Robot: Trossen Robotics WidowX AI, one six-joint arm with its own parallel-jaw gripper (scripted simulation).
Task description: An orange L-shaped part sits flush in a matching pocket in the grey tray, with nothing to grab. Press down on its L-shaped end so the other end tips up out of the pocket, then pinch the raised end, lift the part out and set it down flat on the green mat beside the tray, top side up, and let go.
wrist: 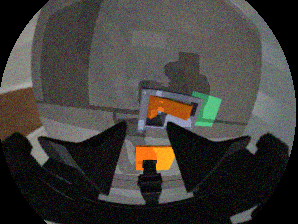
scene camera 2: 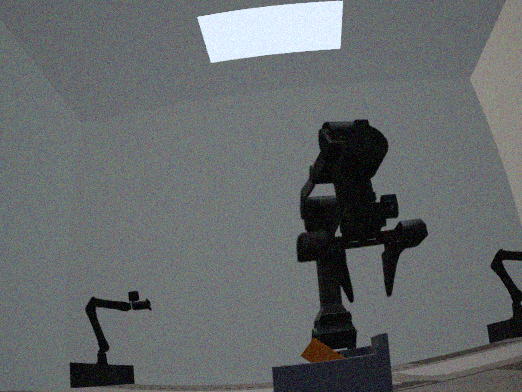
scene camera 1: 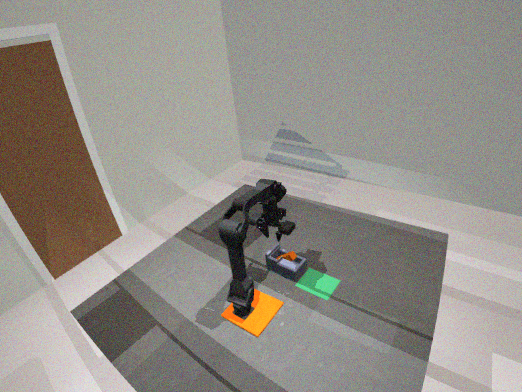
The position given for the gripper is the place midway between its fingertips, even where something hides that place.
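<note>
Visible: an orange L-shaped part point(wrist: 171, 107) and a green mat point(scene camera 1: 320, 284). The gripper point(scene camera 2: 370, 299) is visible too, with further views of the gripper point(wrist: 146, 124) and of the gripper point(scene camera 1: 273, 239).
</note>
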